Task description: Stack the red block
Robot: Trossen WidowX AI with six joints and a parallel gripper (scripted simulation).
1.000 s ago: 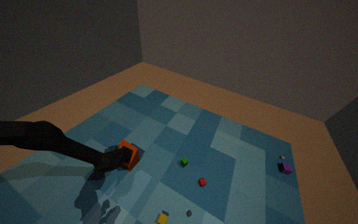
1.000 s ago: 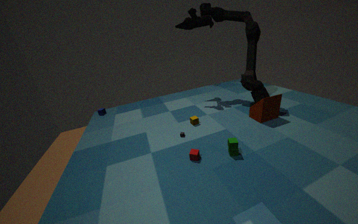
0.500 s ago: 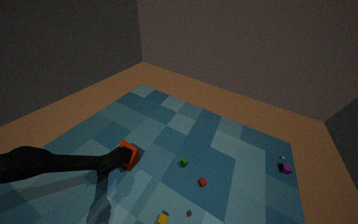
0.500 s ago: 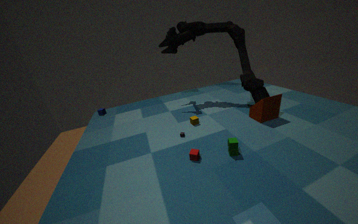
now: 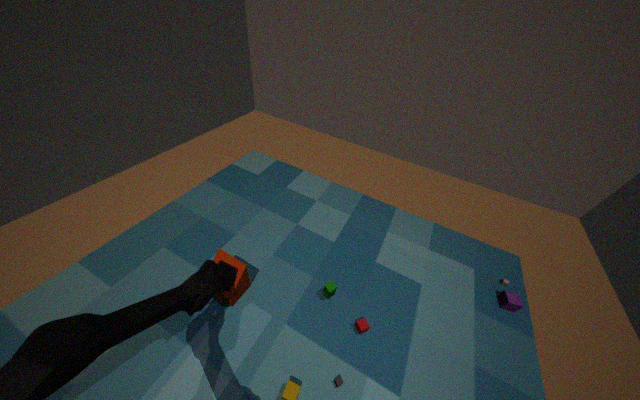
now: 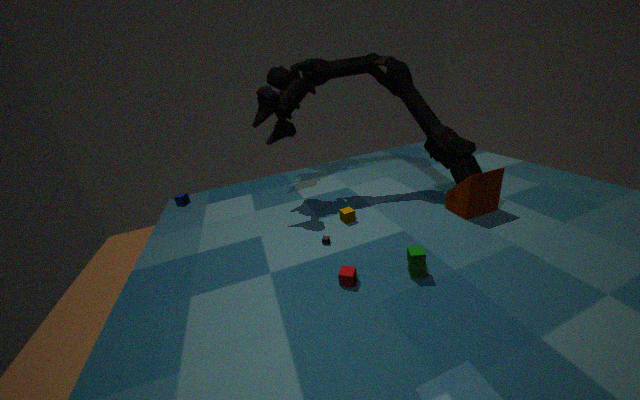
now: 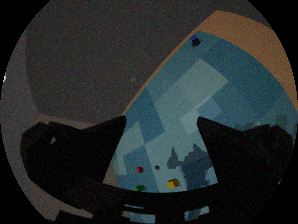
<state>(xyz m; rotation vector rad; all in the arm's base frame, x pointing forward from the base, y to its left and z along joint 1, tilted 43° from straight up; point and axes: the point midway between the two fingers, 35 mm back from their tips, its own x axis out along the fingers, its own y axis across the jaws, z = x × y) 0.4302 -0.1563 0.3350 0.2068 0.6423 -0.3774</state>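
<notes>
The red block lies 50 mm behind my gripper tip, 420 mm to the left of it and 210 mm below it. The rest, counted from my gripper tip: yellow block: 160 mm behind, 210 mm to the left, 210 mm below; blue cube: 320 mm ahead, 250 mm to the right, 210 mm below; dark cube: 70 mm behind, 280 mm to the left, 220 mm below.
</notes>
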